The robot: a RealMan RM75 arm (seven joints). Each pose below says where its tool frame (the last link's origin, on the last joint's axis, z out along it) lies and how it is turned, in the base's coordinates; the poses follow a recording.
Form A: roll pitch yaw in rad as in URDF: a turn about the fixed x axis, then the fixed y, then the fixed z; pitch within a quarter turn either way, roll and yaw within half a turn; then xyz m.
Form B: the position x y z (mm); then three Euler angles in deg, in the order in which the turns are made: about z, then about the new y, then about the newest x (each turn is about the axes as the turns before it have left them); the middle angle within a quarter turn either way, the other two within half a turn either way. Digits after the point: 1 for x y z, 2 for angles.
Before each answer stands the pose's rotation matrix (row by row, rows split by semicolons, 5 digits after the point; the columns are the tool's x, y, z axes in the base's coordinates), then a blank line. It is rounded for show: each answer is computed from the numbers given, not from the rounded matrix.
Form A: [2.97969 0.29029 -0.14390 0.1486 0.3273 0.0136]
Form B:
0.94826 -0.09587 -0.30268; -0.13740 -0.98334 -0.11902; -0.28623 0.15445 -0.94563

[148.6 327.3 13.6 -8.24 16.63 170.72]
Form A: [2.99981 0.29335 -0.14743 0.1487 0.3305 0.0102]
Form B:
0.94690 -0.10500 -0.30391; -0.14062 -0.98523 -0.09772; -0.28916 0.13527 -0.94767

[148.7 330.5 10.2 -8.45 16.81 171.88]
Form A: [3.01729 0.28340 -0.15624 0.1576 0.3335 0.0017]
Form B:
0.94842 -0.12016 -0.29338; -0.14940 -0.98559 -0.07930; -0.27962 0.11904 -0.95270

[157.6 333.5 1.7 -8.95 16.24 172.88]
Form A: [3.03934 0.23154 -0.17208 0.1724 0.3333 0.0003]
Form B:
0.95894 -0.14726 -0.24239; -0.16666 -0.98410 -0.06148; -0.22948 0.09935 -0.96823

[172.4 333.3 0.3 -9.86 13.27 174.14]
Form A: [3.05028 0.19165 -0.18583 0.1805 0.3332 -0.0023]
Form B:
0.96479 -0.16692 -0.20327; -0.18138 -0.98190 -0.05457; -0.19048 0.08952 -0.97760

[180.5 333.2 -2.3 -10.65 10.98 174.77]
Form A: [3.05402 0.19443 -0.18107 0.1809 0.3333 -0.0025]
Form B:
0.96512 -0.16277 -0.20507; -0.17669 -0.98293 -0.05137; -0.19321 0.08581 -0.97740

[180.9 333.3 -2.5 -10.37 11.14 174.98]
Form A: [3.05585 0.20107 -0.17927 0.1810 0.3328 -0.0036]
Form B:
0.96415 -0.16083 -0.21107; -0.17472 -0.98341 -0.04878; -0.19972 0.08391 -0.97625

[181.0 332.8 -3.6 -10.27 11.52 175.09]
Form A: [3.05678 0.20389 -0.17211 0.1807 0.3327 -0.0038]
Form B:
0.96482 -0.15375 -0.21328; -0.16771 -0.98462 -0.04891; -0.20248 0.08296 -0.97577

[180.7 332.7 -3.8 -9.86 11.68 175.14]
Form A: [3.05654 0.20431 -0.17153 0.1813 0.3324 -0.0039]
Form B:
0.96483 -0.15309 -0.21369; -0.16714 -0.98470 -0.04920; -0.20289 0.08318 -0.97566

[181.3 332.4 -3.9 -9.83 11.71 175.13]
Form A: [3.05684 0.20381 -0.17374 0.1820 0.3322 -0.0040]
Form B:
0.96456 -0.15537 -0.21327; -0.16929 -0.98437 -0.04851; -0.20240 0.08290 -0.97579

[182.0 332.2 -4.0 -9.95 11.68 175.14]
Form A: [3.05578 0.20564 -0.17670 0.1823 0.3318 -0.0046]
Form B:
0.96369 -0.15791 -0.21534; -0.17208 -0.98388 -0.04861; -0.20419 0.08390 -0.97533

[182.3 331.8 -4.6 -10.12 11.78 175.08]
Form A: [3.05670 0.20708 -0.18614 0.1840 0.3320 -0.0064]
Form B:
0.96173 -0.16727 -0.21702; -0.18111 -0.98241 -0.04541; -0.20560 0.08298 -0.97511

[184.0 332.0 -6.4 -10.67 11.86 175.14]
